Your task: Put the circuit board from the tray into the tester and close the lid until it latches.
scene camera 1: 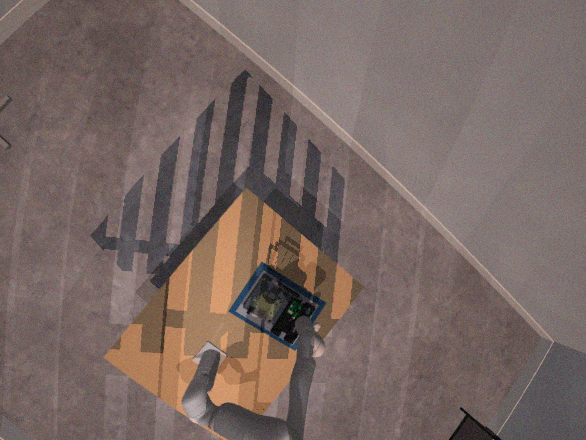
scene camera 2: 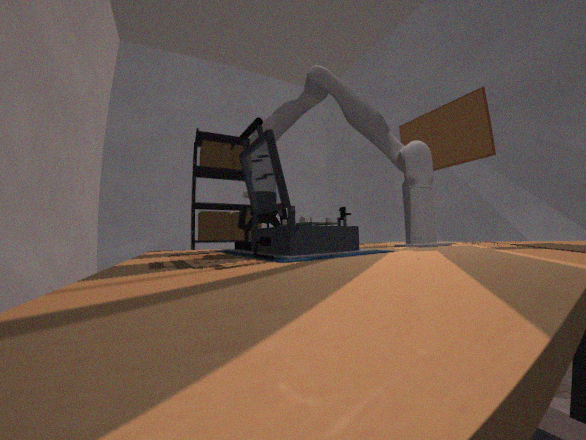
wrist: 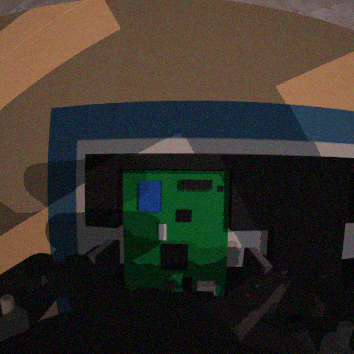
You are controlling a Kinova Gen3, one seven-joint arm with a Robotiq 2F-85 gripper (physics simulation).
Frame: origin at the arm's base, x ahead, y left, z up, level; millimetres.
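Seen in the pictures: gripper, fingertip midpoint: (scene camera 1: 297, 311) (wrist: 180, 257); arm's base, link origin: (scene camera 1: 211, 357) (scene camera 2: 421, 243).
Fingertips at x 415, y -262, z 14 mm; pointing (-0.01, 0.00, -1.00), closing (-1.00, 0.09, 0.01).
Note:
Offsets run from my fingertips to a thing's top centre. "spot": to the spot under its first point. Level surfaces: height alone.
The green circuit board @[dx +4, dy -5, dz +6 mm] (wrist: 175, 228) (scene camera 1: 296, 309) lies flat in the black tray @[spot: dx -77, dy -37, dz -3 mm] (wrist: 288, 197) at the right end of the blue mat @[dz -19 mm] (wrist: 175, 119) (scene camera 1: 247, 292) (scene camera 2: 335, 254). My gripper (wrist: 180, 257) (scene camera 2: 265, 216) is open and empty. It hangs just above the board, one finger on each long side, not touching it. The dark tester @[spot: dx +43, dy +252, dz +13 mm] (scene camera 2: 309, 239) (scene camera 1: 265, 301) stands on the same mat beside the tray. Its lid (scene camera 2: 277, 170) is raised, nearly upright. In scene camera 2 the tester hides the board and the tray.
The mat lies on a wooden table @[dz -21 mm] (scene camera 1: 226, 244) (scene camera 2: 378, 349). The arm's base (scene camera 2: 420, 214) (scene camera 1: 209, 349) stands at the table's edge. A black shelf rack (scene camera 2: 193, 188) stands behind the tester. An orange panel (scene camera 2: 448, 131) hangs on the wall.

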